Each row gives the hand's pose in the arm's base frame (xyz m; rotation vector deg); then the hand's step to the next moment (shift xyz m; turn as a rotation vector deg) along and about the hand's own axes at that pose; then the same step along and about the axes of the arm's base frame.
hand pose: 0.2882 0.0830 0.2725 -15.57 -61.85 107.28
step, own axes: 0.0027 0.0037 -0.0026 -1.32 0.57 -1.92
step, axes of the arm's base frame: -0.0022 0.0030 -0.0037 1.48 -0.08 -1.89
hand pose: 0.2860 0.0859 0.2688 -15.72 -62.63 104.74
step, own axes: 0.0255 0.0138 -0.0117 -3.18 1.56 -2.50
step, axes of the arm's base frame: -0.0148 0.0253 -0.0108 2.18 -1.41 -3.47
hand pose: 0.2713 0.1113 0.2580 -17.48 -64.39 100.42
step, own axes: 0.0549 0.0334 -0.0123 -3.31 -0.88 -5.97
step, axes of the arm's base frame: -0.0383 0.0499 -0.0180 5.94 0.57 -3.43
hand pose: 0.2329 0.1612 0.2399 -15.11 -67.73 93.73
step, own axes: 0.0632 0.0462 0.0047 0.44 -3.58 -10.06
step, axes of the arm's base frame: -0.0581 0.0515 -0.0110 8.74 5.85 -1.91
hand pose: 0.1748 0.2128 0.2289 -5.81 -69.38 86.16
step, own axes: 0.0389 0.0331 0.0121 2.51 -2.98 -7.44
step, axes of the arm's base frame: -0.0440 0.0285 0.0028 5.92 5.96 -0.01
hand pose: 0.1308 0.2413 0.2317 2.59 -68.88 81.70
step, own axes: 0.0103 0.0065 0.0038 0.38 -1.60 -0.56
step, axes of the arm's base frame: -0.0101 0.0064 0.0044 1.42 0.25 0.96
